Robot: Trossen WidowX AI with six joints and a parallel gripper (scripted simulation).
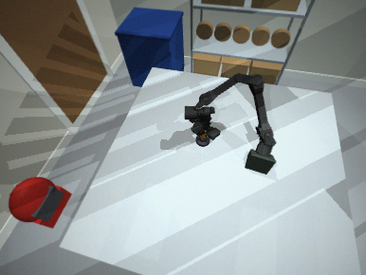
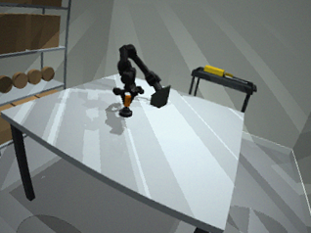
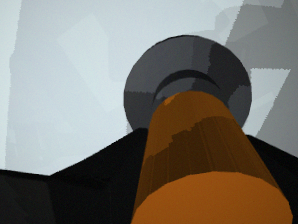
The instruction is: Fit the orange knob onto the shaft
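Now: the orange knob 20 mm above my gripper tip. The rest, counted from my gripper tip: dark round pedestal: 40 mm below.
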